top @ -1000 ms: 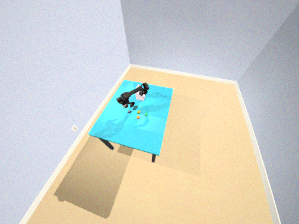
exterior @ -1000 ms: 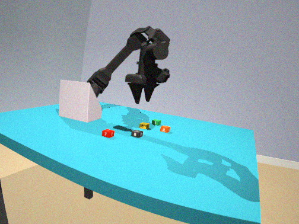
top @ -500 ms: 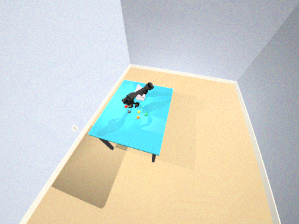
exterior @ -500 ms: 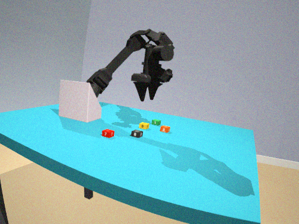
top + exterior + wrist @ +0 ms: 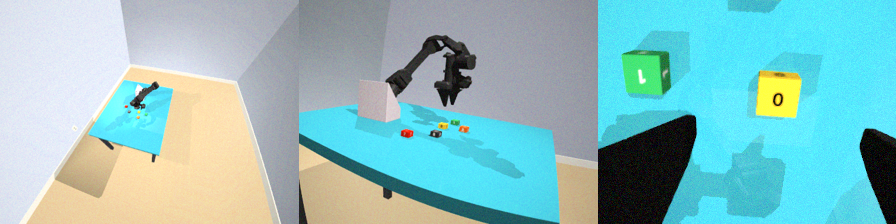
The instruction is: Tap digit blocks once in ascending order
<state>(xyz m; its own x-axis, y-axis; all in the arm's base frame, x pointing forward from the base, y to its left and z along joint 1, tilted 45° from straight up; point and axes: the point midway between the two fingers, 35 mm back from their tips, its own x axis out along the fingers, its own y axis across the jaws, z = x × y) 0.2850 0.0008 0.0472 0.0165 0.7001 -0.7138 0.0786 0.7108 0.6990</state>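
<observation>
Now: gripper tip 1 cm past the yellow block, 1 cm to the left of it and 9 cm above it. From my gripper tip the other things lie so: green block 1 cm ahead, 10 cm to the left, 9 cm below; then dark grey block 1 cm ahead, 14 cm to the right, 9 cm below; then orange block 8 cm ahead, 1 cm to the left, 9 cm below.
</observation>
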